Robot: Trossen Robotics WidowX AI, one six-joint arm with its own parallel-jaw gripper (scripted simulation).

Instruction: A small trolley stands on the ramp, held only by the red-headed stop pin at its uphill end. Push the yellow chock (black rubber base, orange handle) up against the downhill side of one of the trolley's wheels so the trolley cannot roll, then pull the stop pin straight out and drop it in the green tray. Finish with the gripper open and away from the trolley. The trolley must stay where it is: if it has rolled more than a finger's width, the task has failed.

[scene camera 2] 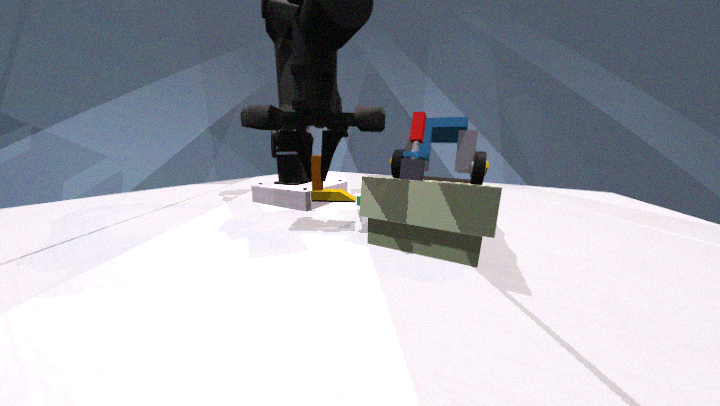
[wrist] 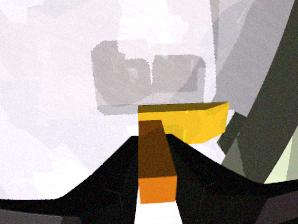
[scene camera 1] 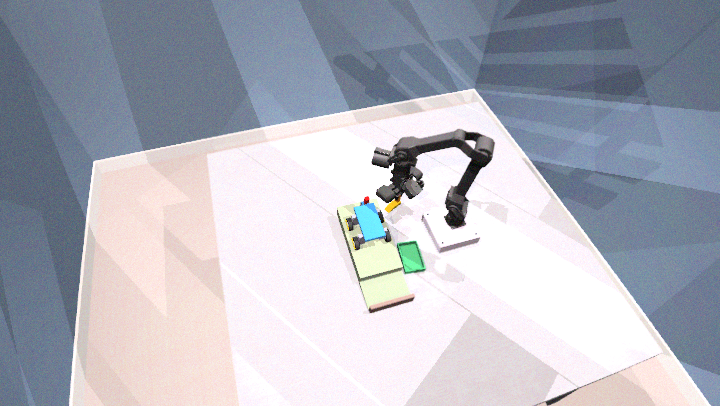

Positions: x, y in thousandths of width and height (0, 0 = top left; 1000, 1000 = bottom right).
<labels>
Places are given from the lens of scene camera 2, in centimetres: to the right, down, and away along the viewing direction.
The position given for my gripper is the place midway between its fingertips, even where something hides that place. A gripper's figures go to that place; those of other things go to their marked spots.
my gripper (scene camera 2: 441, 447): -6, -3, 32
yellow chock (scene camera 2: 442, 479): -6, -1, 31
</labels>
